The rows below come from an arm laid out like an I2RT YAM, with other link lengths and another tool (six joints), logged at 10 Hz.
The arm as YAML. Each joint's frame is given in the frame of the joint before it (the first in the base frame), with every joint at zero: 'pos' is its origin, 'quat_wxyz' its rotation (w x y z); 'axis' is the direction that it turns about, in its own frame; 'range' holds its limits. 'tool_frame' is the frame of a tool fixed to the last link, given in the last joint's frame.
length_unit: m
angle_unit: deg
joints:
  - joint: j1
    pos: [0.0, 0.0, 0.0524]
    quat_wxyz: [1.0, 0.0, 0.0, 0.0]
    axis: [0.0, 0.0, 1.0]
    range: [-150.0, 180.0]
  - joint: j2
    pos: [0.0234, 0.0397, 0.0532]
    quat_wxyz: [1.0, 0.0, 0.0, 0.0]
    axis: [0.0, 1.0, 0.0]
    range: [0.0, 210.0]
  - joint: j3
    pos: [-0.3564, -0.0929, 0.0]
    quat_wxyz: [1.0, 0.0, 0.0, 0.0]
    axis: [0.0, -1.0, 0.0]
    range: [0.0, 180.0]
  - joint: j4
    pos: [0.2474, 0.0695, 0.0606]
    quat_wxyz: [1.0, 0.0, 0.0, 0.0]
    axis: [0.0, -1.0, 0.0]
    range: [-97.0, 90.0]
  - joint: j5
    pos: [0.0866, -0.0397, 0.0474]
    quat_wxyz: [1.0, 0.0, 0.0, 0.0]
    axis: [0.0, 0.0, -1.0]
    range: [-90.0, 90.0]
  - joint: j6
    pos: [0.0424, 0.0, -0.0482]
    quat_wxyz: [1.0, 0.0, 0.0, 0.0]
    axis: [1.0, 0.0, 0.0]
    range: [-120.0, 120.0]
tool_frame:
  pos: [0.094, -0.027, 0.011]
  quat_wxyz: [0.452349, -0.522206, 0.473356, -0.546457]
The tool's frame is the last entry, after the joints.
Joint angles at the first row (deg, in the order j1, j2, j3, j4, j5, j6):
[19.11 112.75 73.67 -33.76 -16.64 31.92]
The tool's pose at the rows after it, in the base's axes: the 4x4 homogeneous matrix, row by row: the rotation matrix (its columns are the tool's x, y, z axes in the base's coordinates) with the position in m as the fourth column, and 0 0 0 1 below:
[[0.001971 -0.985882 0.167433 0.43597], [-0.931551 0.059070 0.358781 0.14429], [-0.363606 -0.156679 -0.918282 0.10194], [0 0 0 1]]
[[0.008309 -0.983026 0.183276 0.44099], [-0.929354 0.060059 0.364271 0.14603], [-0.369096 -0.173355 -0.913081 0.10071], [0 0 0 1]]
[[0.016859 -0.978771 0.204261 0.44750], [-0.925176 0.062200 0.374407 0.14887], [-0.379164 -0.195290 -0.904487 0.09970], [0 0 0 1]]
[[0.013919 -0.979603 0.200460 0.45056], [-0.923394 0.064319 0.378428 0.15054], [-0.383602 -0.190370 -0.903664 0.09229], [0 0 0 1]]
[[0.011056 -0.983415 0.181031 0.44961], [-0.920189 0.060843 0.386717 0.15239], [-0.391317 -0.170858 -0.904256 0.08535], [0 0 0 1]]
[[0.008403 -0.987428 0.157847 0.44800], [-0.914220 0.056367 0.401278 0.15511], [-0.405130 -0.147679 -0.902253 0.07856], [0 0 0 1]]
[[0.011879 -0.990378 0.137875 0.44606], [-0.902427 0.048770 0.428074 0.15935], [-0.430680 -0.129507 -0.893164 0.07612], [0 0 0 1]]
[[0.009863 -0.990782 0.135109 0.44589], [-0.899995 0.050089 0.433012 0.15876], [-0.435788 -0.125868 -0.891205 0.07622], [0 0 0 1]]
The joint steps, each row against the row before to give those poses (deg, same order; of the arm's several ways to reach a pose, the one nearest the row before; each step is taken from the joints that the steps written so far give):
[0.00 1.16 0.00 1.79 -2.26 -0.13]
[0.00 0.37 0.00 1.43 0.00 0.00]
[0.03 0.44 0.00 1.92 -0.15 0.09]
[-0.03 1.11 0.00 1.00 -0.30 0.17]
[0.00 0.92 0.00 0.03 -0.86 0.00]
[0.00 0.92 0.00 -0.03 -1.29 0.03]
[0.00 0.41 0.00 0.01 -1.94 -0.07]
[-0.17 0.00 0.00 -0.09 -0.39 -0.02]

